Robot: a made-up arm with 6 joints.
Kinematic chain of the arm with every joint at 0, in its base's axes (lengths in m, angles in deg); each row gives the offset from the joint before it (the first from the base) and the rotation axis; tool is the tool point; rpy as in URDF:
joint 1: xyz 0 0 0.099 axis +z
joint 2: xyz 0 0 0 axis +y
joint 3: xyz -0.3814 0 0.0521 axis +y
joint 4: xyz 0.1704 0 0.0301 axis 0.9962 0 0.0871
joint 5: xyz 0 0 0 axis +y
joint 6: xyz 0.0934 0 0.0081 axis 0.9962 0 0.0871
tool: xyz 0 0 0 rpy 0 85 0
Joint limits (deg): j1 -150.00..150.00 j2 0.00..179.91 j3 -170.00..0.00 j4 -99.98..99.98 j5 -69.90..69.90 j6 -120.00..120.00
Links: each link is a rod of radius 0.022 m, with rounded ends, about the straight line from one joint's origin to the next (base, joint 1, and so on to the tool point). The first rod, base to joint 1, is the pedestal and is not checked.
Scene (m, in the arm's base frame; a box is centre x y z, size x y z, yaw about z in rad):
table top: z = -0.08
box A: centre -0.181 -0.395 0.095 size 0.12 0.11 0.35 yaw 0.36
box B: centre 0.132 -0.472 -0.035 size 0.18 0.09 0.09 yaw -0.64
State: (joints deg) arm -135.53 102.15 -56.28 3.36 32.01 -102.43
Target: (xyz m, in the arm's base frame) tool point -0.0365 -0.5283 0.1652
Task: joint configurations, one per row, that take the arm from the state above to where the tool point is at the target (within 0.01 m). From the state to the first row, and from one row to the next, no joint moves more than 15 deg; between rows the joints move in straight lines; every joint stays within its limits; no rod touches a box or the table.
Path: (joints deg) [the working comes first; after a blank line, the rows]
Joints at the target: -94.17 137.29 -97.86 5.35 13.15 -102.43
Straight joint move there: touches box A.

1: -122.80 101.32 -53.83 3.78 28.67 -93.91
2: -110.07 100.50 -51.38 4.21 25.33 -85.38
3: -97.34 99.67 -48.93 4.63 21.98 -76.86
4: -84.61 98.84 -46.48 5.06 18.64 -68.34
5: -71.89 98.02 -44.03 5.48 15.30 -59.82
6: -77.46 107.84 -57.49 5.45 14.76 -70.47
7: -83.03 117.66 -70.94 5.42 14.23 -81.12
8: -88.60 127.47 -84.40 5.38 13.69 -91.78
9: -94.17 137.29 -97.86 5.35 13.15 -102.43

